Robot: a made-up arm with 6 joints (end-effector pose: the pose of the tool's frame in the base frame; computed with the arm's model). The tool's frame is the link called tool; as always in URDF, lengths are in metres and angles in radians.
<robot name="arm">
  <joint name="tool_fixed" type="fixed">
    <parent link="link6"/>
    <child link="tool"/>
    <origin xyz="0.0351 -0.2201 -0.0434"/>
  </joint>
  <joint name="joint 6" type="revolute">
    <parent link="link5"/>
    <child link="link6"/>
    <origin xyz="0.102 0.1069 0.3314" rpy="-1.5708 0 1.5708"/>
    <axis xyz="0 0 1"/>
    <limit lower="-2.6" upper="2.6"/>
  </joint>
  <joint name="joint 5" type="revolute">
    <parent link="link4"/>
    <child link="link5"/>
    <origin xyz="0.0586 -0.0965 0.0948" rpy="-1.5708 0 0"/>
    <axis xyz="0 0 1"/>
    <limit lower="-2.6" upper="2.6"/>
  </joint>
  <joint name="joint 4" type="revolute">
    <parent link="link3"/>
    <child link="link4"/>
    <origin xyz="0.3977 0.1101 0.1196" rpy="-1.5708 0 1.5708"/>
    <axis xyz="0 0 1"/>
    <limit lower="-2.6" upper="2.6"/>
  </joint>
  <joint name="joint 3" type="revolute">
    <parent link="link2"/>
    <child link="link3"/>
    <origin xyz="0.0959 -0.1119 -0.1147" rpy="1.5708 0 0"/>
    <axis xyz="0 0 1"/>
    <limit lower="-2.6" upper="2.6"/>
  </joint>
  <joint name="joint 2" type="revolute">
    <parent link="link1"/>
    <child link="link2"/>
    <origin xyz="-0.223 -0.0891 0.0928" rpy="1.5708 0 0"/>
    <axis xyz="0 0 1"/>
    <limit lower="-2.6" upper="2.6"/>
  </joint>
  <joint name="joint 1" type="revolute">
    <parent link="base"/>
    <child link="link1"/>
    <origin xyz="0 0 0.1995" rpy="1.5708 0 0"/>
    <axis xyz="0 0 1"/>
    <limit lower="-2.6" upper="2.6"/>
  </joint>
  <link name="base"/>
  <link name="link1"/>
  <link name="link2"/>
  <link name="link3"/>
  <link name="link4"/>
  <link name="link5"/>
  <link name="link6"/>
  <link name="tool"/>
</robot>
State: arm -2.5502 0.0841 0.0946 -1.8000 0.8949 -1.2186
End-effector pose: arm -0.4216 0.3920 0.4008 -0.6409 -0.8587 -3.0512
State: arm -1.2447 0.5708 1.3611 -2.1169 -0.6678 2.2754
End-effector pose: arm -0.2820 0.2666 -0.1373 1.2085 -0.3110 -0.9943
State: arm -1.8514 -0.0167 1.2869 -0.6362 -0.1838 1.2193
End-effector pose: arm -0.5375 0.0670 0.8003 -2.7435 0.5184 1.9644
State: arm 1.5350 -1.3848 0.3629 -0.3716 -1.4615 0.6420
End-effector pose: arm 0.5646 -0.0262 -0.0225 -1.1354 1.0549 0.1096
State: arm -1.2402 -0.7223 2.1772 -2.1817 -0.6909 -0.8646
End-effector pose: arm -0.1949 0.1461 1.0150 -1.5089 -1.0162 2.7858
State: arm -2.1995 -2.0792 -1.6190 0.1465 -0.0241 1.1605
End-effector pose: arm 0.7187 0.2489 0.0652 1.8809 -0.4673 -0.3818
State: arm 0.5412 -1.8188 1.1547 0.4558 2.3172 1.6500
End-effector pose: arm -0.3968 0.2227 -0.1084 -0.6895 0.6340 -2.2483
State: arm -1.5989 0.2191 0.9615 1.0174 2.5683 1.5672
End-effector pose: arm 0.0407 0.1629 0.0461 -0.1414 -0.6195 2.1827
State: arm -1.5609 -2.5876 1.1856 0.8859 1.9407 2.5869
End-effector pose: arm -0.3137 -0.2541 0.8195 -2.9056 0.8823 -2.9132
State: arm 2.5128 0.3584 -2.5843 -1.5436 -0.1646 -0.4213
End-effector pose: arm -0.4296 0.2680 -0.3275 3.0902 1.2239 1.9069
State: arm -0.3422 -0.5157 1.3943 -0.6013 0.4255 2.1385
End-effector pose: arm -0.5254 0.0763 -0.2676 1.2885 -0.6178 1.6144
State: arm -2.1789 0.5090 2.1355 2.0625 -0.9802 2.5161
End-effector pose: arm -0.0781 -0.1133 0.5469 -0.8960 0.2712 0.5487
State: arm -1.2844 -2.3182 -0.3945 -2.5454 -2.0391 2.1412
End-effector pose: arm -0.1019 -0.2956 0.8257 0.3285 0.5311 1.1932
